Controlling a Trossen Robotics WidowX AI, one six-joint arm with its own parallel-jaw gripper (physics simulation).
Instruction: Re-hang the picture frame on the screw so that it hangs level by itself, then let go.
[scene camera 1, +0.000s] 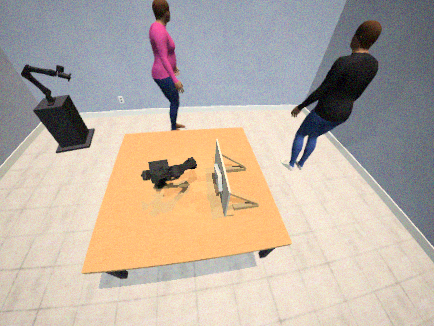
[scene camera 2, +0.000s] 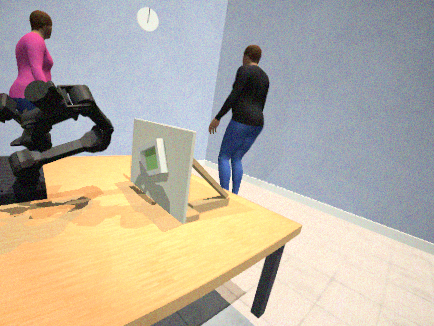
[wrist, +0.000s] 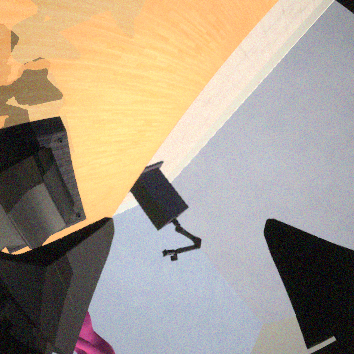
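Pixels of known places: gripper, fingertip midpoint: (wrist: 191, 227); arm's base, link origin: (scene camera 2: 27, 177) (wrist: 17, 181).
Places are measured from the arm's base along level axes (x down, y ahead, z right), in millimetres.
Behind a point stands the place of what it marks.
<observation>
The picture frame (scene camera 1: 218, 180) {x -153, y 361, z 307 mm} (scene camera 2: 162, 157) {x -124, y 372, z 322 mm}, pale-rimmed with a green picture, is at the front face of an upright grey-white panel (scene camera 1: 218, 152) {x -149, y 471, z 55 mm} (scene camera 2: 178, 150). In the second scene view its sides slant against the panel's edges, so it looks tilted rather than level. The screw does not show; the area behind the frame is hidden. In the wrist view my gripper (wrist: 191, 227) {x -176, y -83, z 156 mm} is open, its two dark fingers wide apart with no object between them. It is apart from the frame and faces away from the panel, towards the back wall. The frame does not show in the wrist view.
The folded black arm (scene camera 1: 172, 171) {x -314, y 85, z 291 mm} (scene camera 2: 65, 150) {x -119, y 106, z 113 mm} stands on the wooden table (scene camera 1: 150, 240) {x 79, y -142, z 483 mm} (scene camera 2: 125, 270) {x 78, y 103, z 543 mm}, left of the panel. Angled brackets (scene camera 1: 245, 204) {x 41, y 539, z 434 mm} (scene camera 2: 212, 181) {x -47, y 524, z 448 mm} brace the panel from behind. A black pedestal (scene camera 1: 62, 122) (wrist: 160, 197) with another arm and two people stand beyond the table.
</observation>
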